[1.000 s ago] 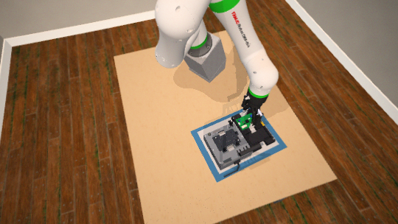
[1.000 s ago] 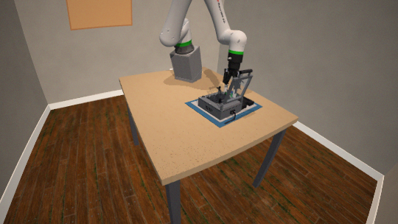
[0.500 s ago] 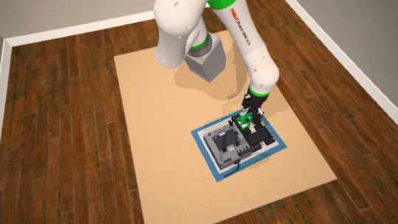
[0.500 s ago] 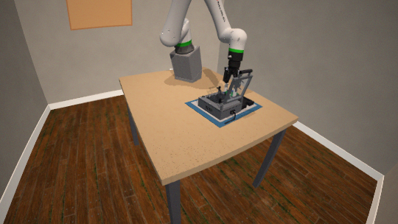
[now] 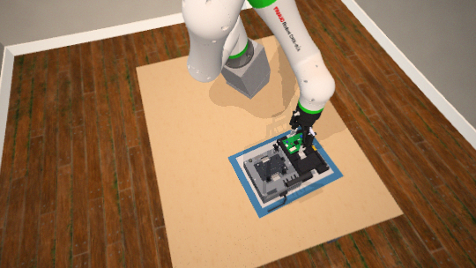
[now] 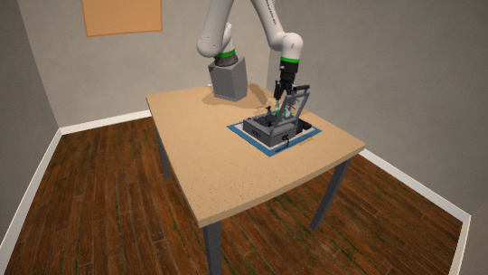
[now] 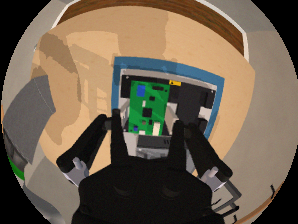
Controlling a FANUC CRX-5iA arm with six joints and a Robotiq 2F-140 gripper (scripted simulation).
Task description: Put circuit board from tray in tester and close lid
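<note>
The circuit board lies 20 mm below my hand. From my hand the other things lie so: tester lid: 220 mm ahead, 120 mm to the right, 120 mm above; then tester: 120 mm ahead, 110 mm to the right, 50 mm above.
</note>
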